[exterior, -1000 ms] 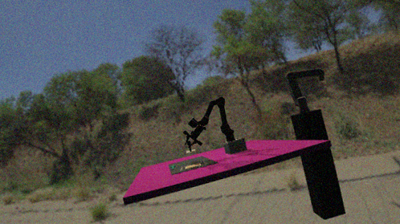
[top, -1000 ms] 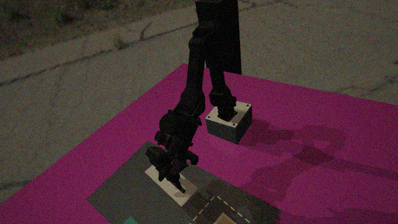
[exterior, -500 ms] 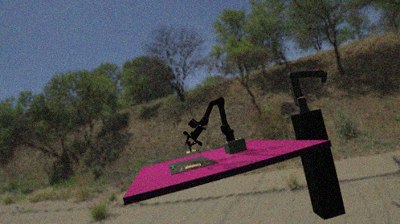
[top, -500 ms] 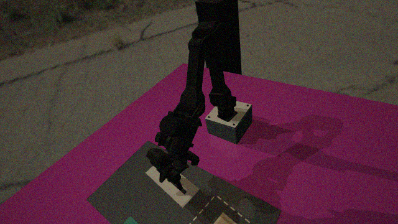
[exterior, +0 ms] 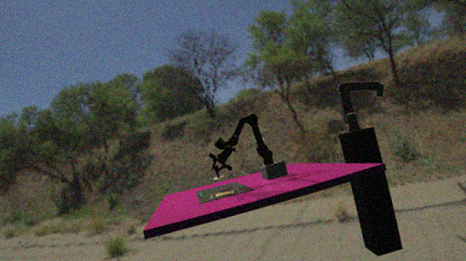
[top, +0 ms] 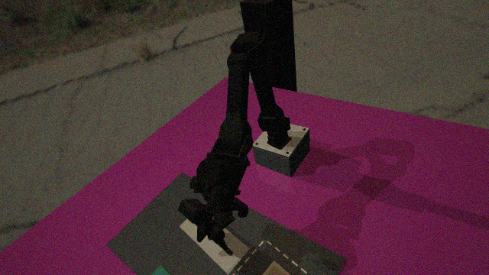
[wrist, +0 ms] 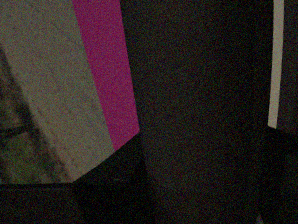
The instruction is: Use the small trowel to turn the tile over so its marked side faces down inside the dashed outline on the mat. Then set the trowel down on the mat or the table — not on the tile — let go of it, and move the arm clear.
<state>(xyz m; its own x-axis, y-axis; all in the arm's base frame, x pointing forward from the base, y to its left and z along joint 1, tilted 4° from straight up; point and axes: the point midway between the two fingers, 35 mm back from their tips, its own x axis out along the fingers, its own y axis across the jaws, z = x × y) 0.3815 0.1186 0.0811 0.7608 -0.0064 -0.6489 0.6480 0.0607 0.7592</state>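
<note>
Now: gripper tip 120 mm short of the teal patch, 40 mm to the left of it and 140 mm above it. The rest, counted from my gripper tip: dark trowel: 30 mm behind, 10 mm below; then dark grey mat: 20 mm behind, 50 mm to the right, 160 mm below; then tile: 50 mm behind, 170 mm to the left, 140 mm below.
</note>
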